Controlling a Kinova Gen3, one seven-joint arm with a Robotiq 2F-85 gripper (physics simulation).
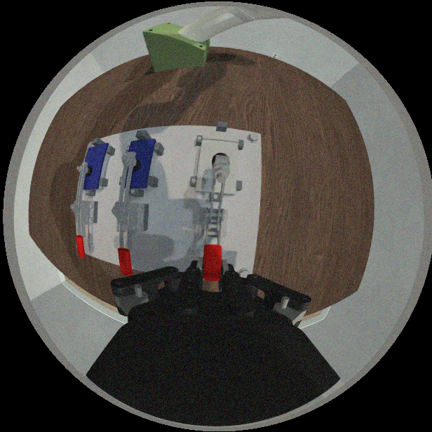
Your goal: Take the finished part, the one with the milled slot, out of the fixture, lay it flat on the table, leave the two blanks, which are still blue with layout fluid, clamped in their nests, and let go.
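Observation:
The pale finished part (207,152) lies in the right nest of the white fixture plate (175,145). The tip of a grey toggle clamp (220,170) stands over it, with a dark patch beside the tip; whether tip and part touch is unclear. The slot cannot be made out clearly. My gripper (211,265) is shut on this clamp's red handle (212,257). Two blue blanks, one at the far left (100,159) and one left of the middle (146,157), sit in their nests, each with a clamp arm over it.
The left clamps' red handles (80,246) (125,261) stick out toward the near edge. Grey locating blocks surround the nests. A green block (175,52) stands at the back with a pale curved shape above it. The brown wooden table (310,175) extends right of the fixture.

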